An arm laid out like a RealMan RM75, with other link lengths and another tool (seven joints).
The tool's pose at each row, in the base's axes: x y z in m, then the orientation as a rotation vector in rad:
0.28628 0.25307 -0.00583 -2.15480 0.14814 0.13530
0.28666 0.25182 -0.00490 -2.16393 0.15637 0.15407
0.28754 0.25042 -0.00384 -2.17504 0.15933 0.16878
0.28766 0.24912 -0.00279 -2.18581 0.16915 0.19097
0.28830 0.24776 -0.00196 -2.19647 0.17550 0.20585
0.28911 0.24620 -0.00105 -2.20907 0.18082 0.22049
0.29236 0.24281 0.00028 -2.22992 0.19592 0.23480
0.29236 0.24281 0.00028 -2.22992 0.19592 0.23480
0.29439 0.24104 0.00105 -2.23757 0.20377 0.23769
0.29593 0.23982 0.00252 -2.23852 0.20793 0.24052
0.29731 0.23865 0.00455 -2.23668 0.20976 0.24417
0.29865 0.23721 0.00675 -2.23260 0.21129 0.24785
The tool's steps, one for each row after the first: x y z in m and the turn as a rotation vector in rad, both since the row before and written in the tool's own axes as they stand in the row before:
0.00030 -0.00013 -0.00157 -0.01076 -0.00942 0.01304
0.00076 -0.00023 -0.00180 -0.01245 -0.00829 0.00764
0.00000 -0.00012 -0.00167 -0.01290 -0.01102 0.01536
0.00053 0.00001 -0.00163 -0.01215 -0.00705 0.01009
0.00068 0.00004 -0.00186 -0.01412 -0.00698 0.00922
0.00304 0.00033 -0.00380 -0.02213 -0.00216 0.01612
0.00000 0.00000 0.00000 0.00000 0.00000 0.00000
0.00189 0.00006 -0.00206 -0.00779 0.00170 0.00672
0.00122 -0.00069 -0.00201 -0.00125 -0.00044 0.00400
0.00092 -0.00111 -0.00231 0.00135 -0.00221 0.00259
0.00085 -0.00106 -0.00262 0.00354 -0.00265 0.00238

